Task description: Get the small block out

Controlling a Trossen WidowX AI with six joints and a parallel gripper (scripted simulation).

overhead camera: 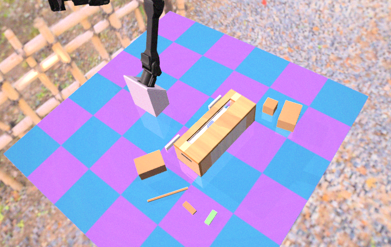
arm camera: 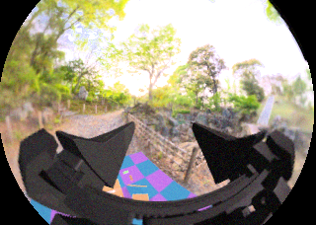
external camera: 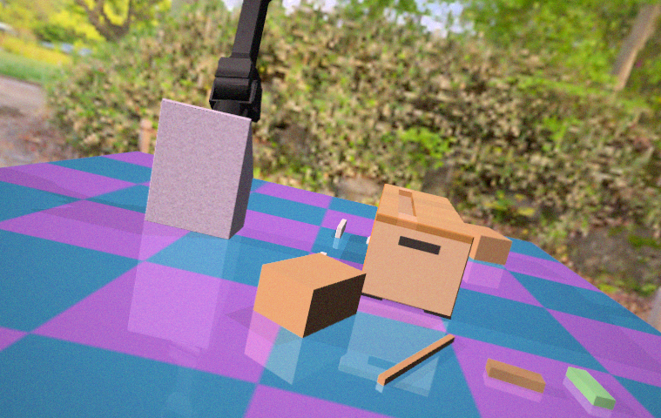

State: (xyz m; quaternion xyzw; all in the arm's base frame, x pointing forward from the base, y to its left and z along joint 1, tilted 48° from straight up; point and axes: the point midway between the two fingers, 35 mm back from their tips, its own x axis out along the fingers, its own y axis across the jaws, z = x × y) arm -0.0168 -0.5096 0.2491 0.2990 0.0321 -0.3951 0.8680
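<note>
Right now the wooden box is 670 mm below my gripper tip, 300 mm ahead of it and 200 mm to the left of it. Also, from my gripper tip: green tile (730 mm below, 520 mm ahead, 130 mm to the right); then thin stick (730 mm below, 320 mm ahead, 150 mm to the right); then bluish block (640 mm below, 320 mm ahead, 190 mm to the left).
</note>
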